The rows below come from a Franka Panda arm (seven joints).
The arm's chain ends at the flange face. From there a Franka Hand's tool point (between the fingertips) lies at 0.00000 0.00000 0.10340 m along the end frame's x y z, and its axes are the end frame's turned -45 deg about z.
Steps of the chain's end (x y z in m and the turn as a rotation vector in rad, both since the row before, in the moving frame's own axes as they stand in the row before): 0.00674 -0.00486 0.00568 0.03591 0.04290 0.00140; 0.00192 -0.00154 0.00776 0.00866 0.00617 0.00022; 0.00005 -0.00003 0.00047 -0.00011 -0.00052 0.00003; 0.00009 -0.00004 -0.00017 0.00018 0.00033 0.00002; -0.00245 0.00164 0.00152 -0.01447 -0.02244 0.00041
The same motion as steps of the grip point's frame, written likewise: 0.01396 0.00184 0.00552 -0.00494 0.05573 0.00140; 0.00353 0.00009 0.00775 0.00176 0.01049 0.00022; 0.00001 -0.00002 0.00047 0.00029 -0.00045 0.00003; 0.00013 0.00005 -0.00017 -0.00011 0.00036 0.00002; -0.00559 -0.00116 0.00148 0.00564 -0.02610 0.00041
